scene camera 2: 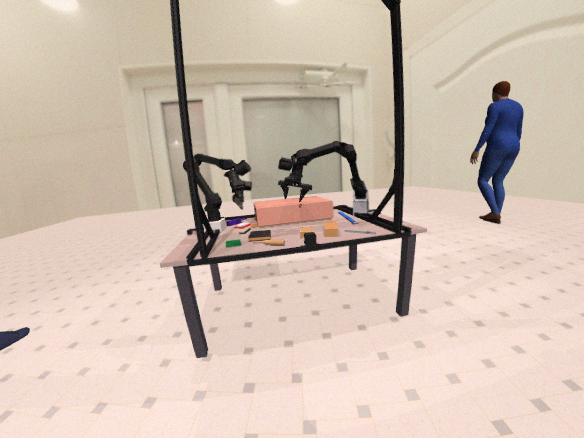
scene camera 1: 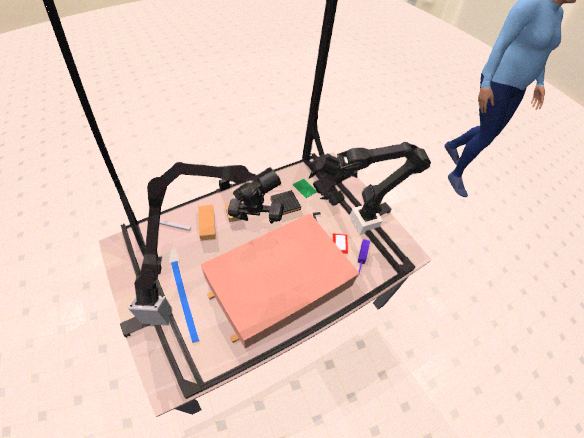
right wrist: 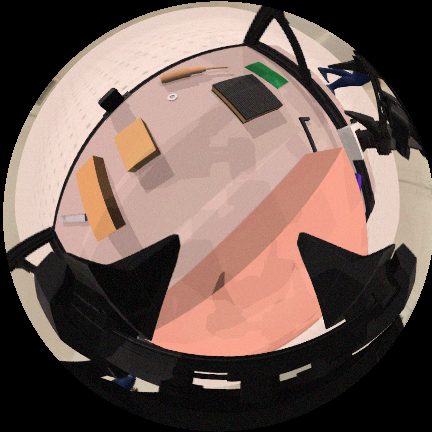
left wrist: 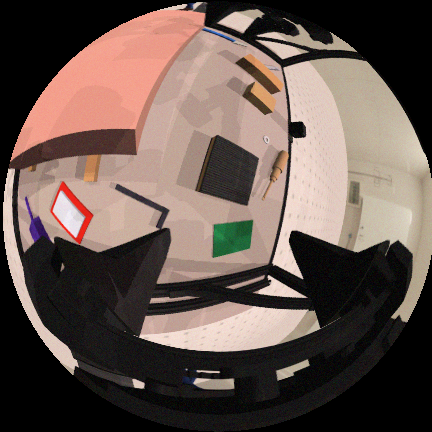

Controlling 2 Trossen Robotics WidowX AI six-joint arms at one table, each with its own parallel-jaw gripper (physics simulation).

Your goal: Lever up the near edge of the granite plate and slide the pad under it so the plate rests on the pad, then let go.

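Pixels of known places: left gripper, fingertip midpoint: [scene camera 2: 242,206] [scene camera 1: 314,188] [right wrist: 337,89] [left wrist: 232,235]; right gripper, fingertip midpoint: [scene camera 2: 292,200] [scene camera 1: 259,221] [right wrist: 241,239]; left arm's base at its link origin: [scene camera 2: 214,220] [scene camera 1: 367,214] [right wrist: 360,139]; right arm's base at its link origin: [scene camera 2: 360,195] [scene camera 1: 147,301].
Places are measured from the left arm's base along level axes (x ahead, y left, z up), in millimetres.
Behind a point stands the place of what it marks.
Note:
The granite plate, a big salmon slab [scene camera 1: 280,280] @[x 467, y 196, z 57 mm] [scene camera 2: 294,212] @[x 473, y 6, z 12 mm] [left wrist: 95,80] [right wrist: 280,290] @[x 455, y 75, z 57 mm], lies flat, with ends of wooden strips [scene camera 1: 210,295] @[x 705, y 133, z -45 mm] [left wrist: 92,167] @[x 228, y 25, z -44 mm] sticking out at its edges. The black ribbed pad [scene camera 1: 286,201] @[x 292, y -196, z -42 mm] [scene camera 2: 260,235] @[x 301, y -235, z -41 mm] [left wrist: 230,170] @[x 292, y -191, z -41 mm] [right wrist: 247,97] @[x 307, y -186, z -41 mm] lies flat on the table, apart from the plate. My left gripper [scene camera 1: 327,195] [scene camera 2: 241,202] @[x 208, y -126, z 90 mm] [left wrist: 232,235] @[x 208, y -126, z 90 mm] is open and empty, raised above the table at the pad's right in scene camera 1. My right gripper [scene camera 1: 260,217] @[x 465, y -36, z 87 mm] [scene camera 2: 294,199] @[x 465, y -36, z 87 mm] [right wrist: 241,239] @[x 465, y -36, z 87 mm] is open and empty, above the plate's pad-side edge.
Two wooden blocks [scene camera 1: 206,222] @[x 647, y -173, z -26 mm] [right wrist: 136,145] @[x 518, y -200, z -34 mm], a wooden-handled tool [left wrist: 280,165] @[x 366, y -318, z -38 mm], a green card [scene camera 1: 305,188] @[x 173, y -260, z -61 mm], a black L-shaped key [left wrist: 142,197] @[x 206, y -69, z -56 mm], a red-bordered card [scene camera 1: 340,243] @[x 155, y 70, z -49 mm], a purple tool [scene camera 1: 364,251] @[x 85, y 144, z -33 mm], a blue bar [scene camera 1: 184,300] @[x 802, y 121, z -57 mm] and a silver rod [scene camera 1: 175,226] @[x 777, y -215, z -56 mm] lie around the plate.

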